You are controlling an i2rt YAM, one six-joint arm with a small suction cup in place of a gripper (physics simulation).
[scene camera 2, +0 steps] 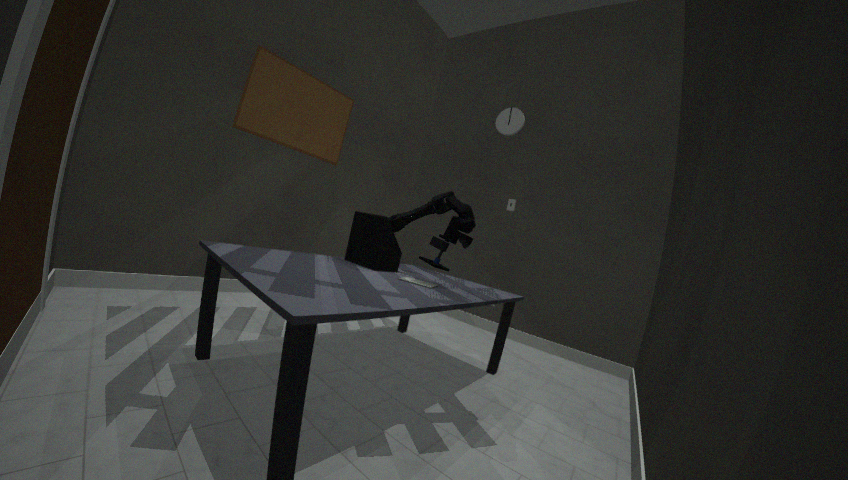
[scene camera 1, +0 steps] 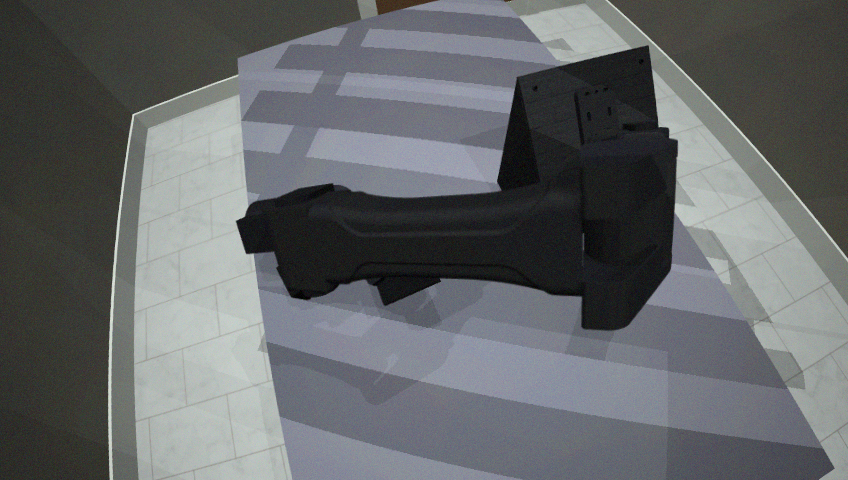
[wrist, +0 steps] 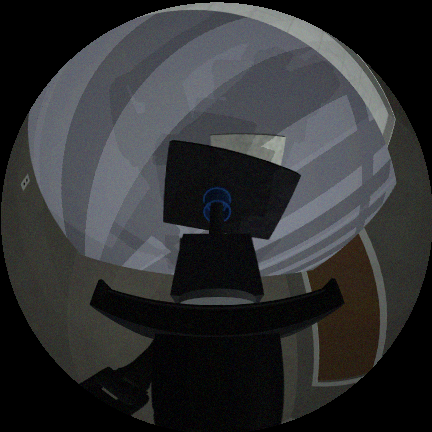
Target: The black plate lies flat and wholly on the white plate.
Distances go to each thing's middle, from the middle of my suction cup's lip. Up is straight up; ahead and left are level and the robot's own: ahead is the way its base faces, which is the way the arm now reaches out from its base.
I see the white plate [wrist: 269, 147] 11 cm below my suction cup, 7 cm to the right of it and 2 cm behind it. The rest, counted from my suction cup: black plate [scene camera 1: 392, 289]: 1 cm to the right, 1 cm below.
